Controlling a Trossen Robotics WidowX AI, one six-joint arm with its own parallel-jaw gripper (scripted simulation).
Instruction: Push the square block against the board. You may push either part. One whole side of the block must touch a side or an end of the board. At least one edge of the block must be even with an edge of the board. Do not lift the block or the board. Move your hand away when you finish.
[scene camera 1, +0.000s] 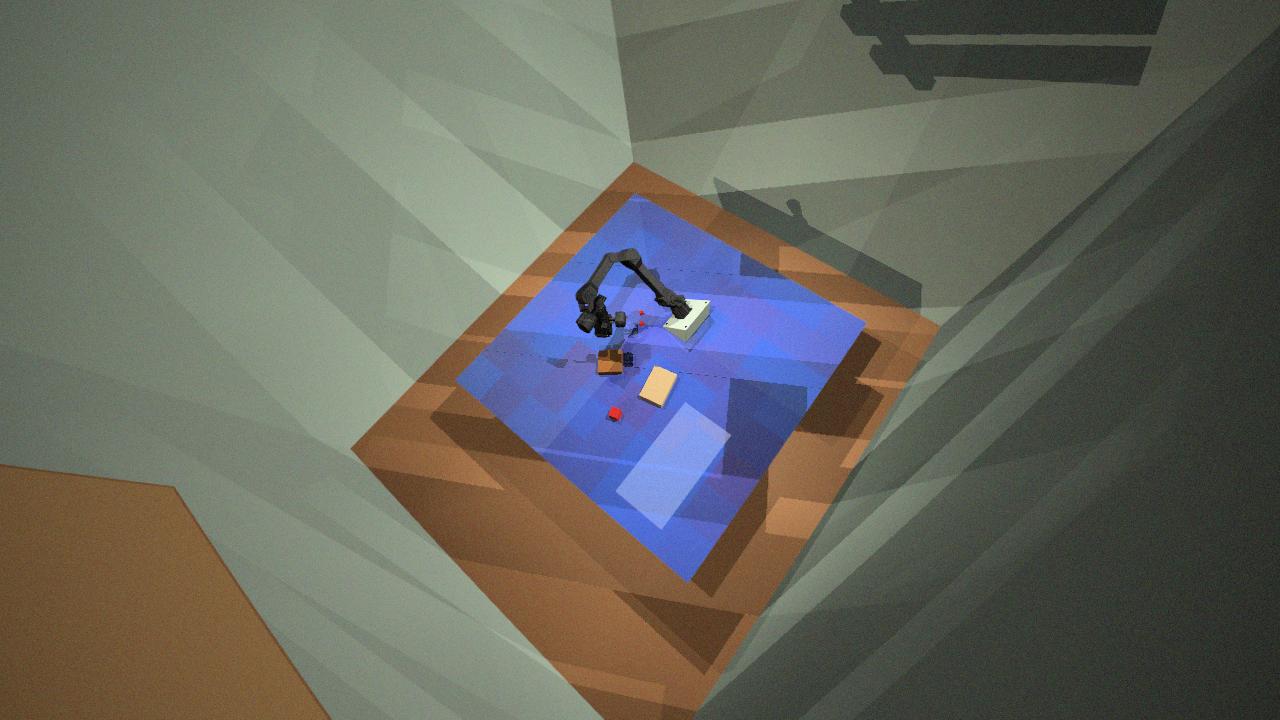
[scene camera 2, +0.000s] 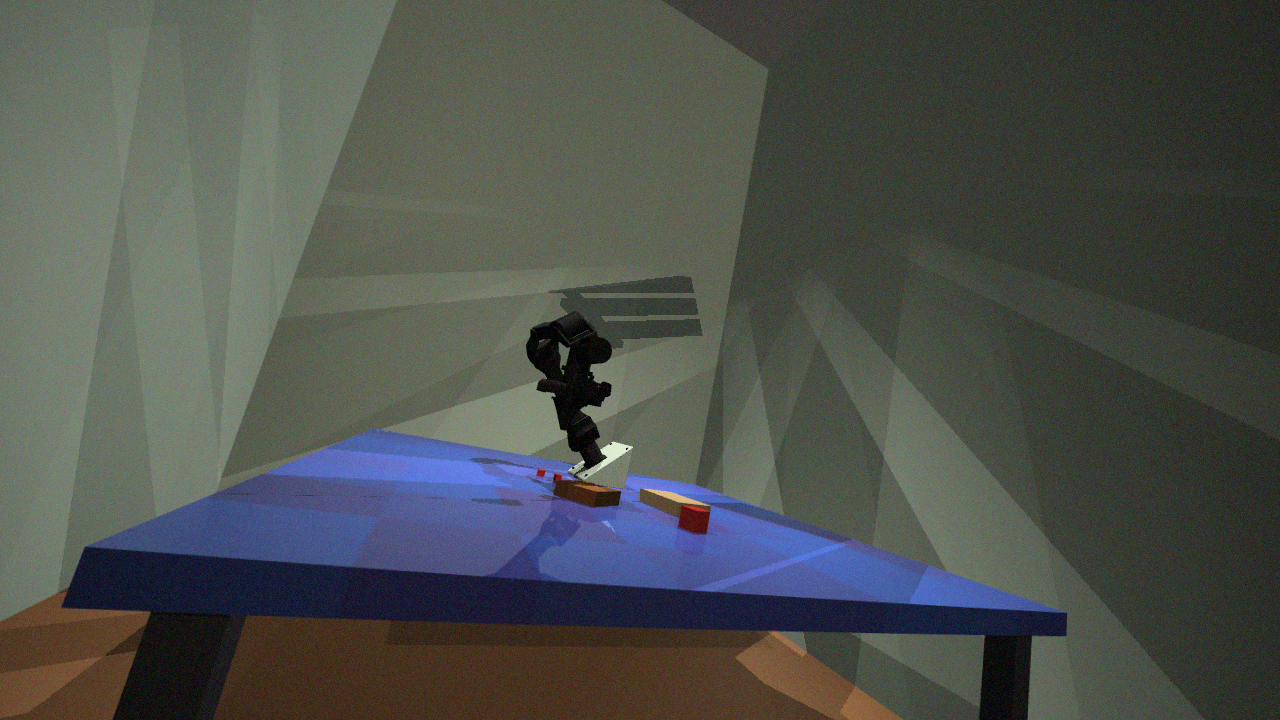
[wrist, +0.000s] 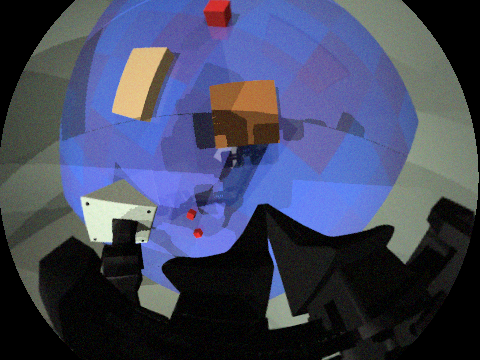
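Note:
My gripper (scene camera 2: 562, 430) is shut and holds nothing, and you'd also find my gripper at (wrist: 262, 208). There's a board (scene camera 2: 669, 502) here too, and I can see the board (scene camera 1: 659, 383) and the board (wrist: 143, 76) as well. Then there's a square block (scene camera 2: 590, 494), and I see that block (wrist: 245, 113) too.

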